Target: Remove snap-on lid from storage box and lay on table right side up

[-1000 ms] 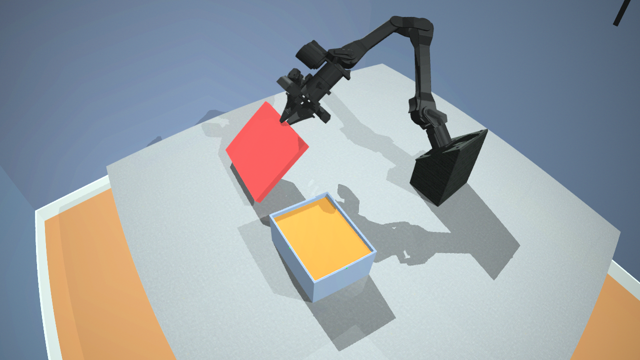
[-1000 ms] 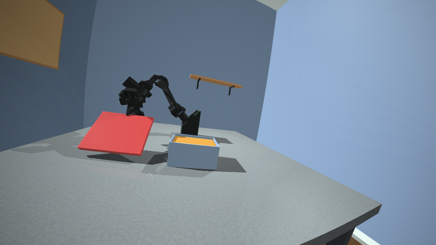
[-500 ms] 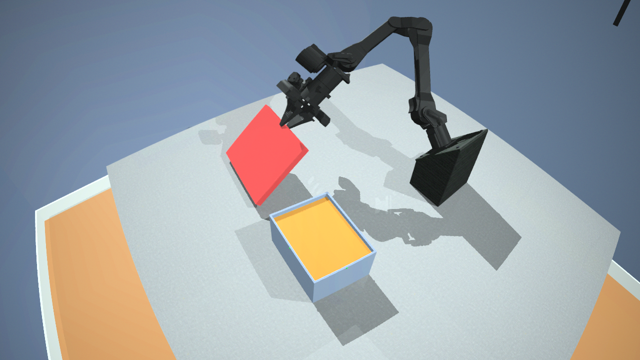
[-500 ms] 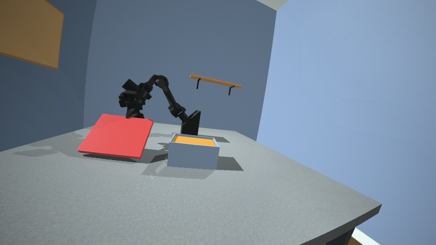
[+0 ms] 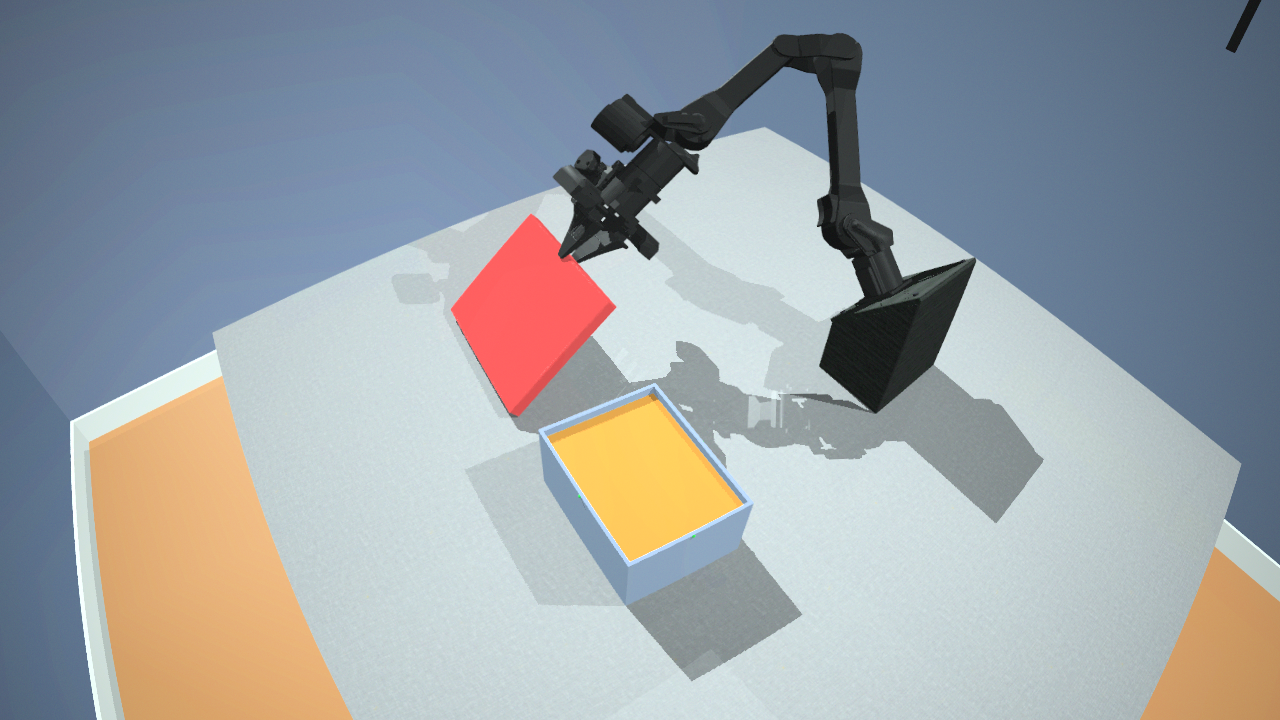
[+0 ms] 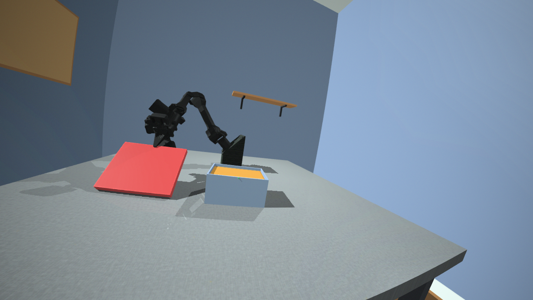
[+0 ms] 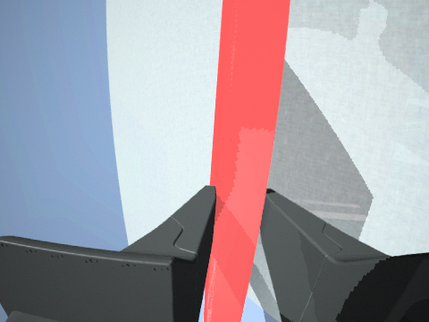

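My gripper tip is 7 cm short of the red lid, 1 cm to the left of it and 5 cm above it. Round my gripper tip: pale blue storage box: 12 cm ahead, 30 cm to the left, 8 cm below.
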